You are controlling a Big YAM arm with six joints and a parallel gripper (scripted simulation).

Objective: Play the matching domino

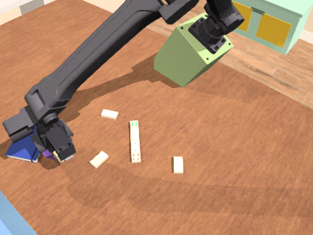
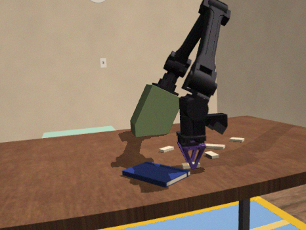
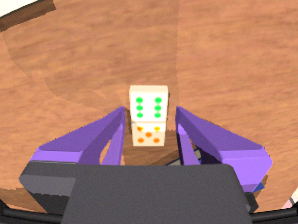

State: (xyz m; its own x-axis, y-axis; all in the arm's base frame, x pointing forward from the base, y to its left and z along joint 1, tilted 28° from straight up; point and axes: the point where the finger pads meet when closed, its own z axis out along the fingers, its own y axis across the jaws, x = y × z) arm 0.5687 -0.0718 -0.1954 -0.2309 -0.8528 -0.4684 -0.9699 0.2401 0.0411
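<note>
The book lies 12 cm to the right of my hand and 1 cm ahead of it.
</note>
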